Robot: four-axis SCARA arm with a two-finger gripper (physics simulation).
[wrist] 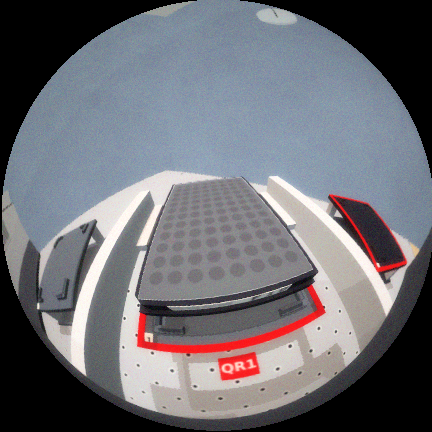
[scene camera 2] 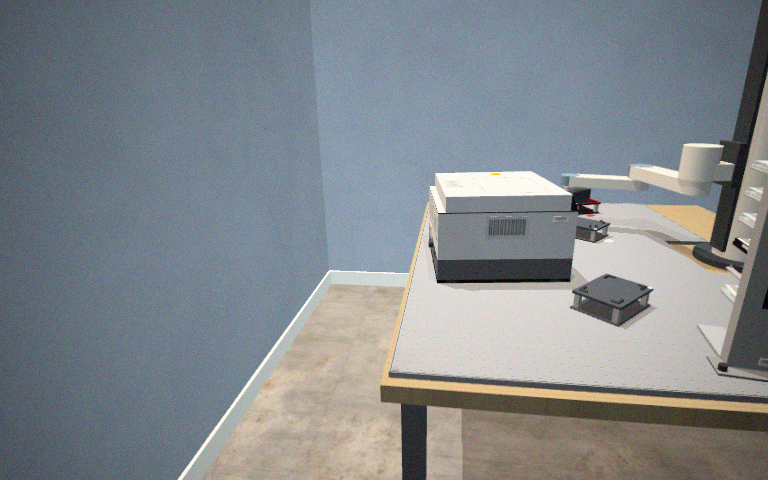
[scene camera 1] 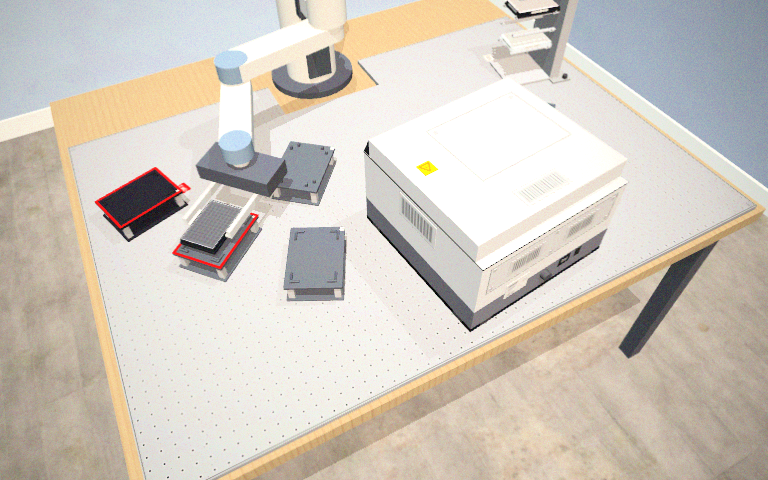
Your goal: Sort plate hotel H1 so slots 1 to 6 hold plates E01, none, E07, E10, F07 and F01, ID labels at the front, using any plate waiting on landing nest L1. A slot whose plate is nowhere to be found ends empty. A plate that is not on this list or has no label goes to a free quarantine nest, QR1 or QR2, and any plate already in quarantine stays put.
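Frame: origin at the arm's base, x ahead, y left, z up, level; centimetres.
Where they show: gripper, between the fingertips: (wrist: pixel 210 191) (scene camera 1: pixel 207 228); arm's base, origin of its link: (scene camera 2: pixel 738 260) (scene camera 1: pixel 312 74).
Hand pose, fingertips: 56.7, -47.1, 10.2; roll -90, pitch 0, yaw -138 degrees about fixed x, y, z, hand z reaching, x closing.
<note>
Each offset is from my fingertips to the top centre of the thing, as dx, dy, dz. "pt": to the spot under its first point.
My gripper (scene camera 1: pixel 208 226) (wrist: pixel 210 191) is shut on a dark multi-well plate {-1.2, +1.4, -0.4} (scene camera 1: pixel 212 223) (wrist: pixel 220 240), held level low over quarantine nest QR1 {-1.4, +1.5, -3.4} (scene camera 1: pixel 197 260) (wrist: pixel 225 348). In the wrist view the nest's front edge and corner guides show below the plate; a small gap seems to remain. The plate's front bears a pale strip with no readable ID. Quarantine nest QR2 {-21.5, -11.4, -3.6} (scene camera 1: pixel 120 225) (wrist: pixel 392 266) has a very dark top; I cannot tell if a plate lies there. Landing nest L1 {+14.8, +18.4, -3.4} (scene camera 1: pixel 315 257) (wrist: pixel 70 265) holds no plate. Hotel H1 {pt -17.9, +109.2, +2.3} (scene camera 1: pixel 560 45) (scene camera 2: pixel 747 339) shows partly, its IDs unreadable.
A large white instrument {+22.7, +55.8, +16.5} (scene camera 1: pixel 481 169) (scene camera 2: pixel 504 192) stands right of the nests in scene camera 1. A grey nest {-13.0, +26.8, -3.0} (scene camera 1: pixel 308 164) stands beside the gripper body. Another grey nest {-4.3, +87.0, -3.4} (scene camera 2: pixel 611 291) stands between instrument and hotel. The arm's base column is at the back.
</note>
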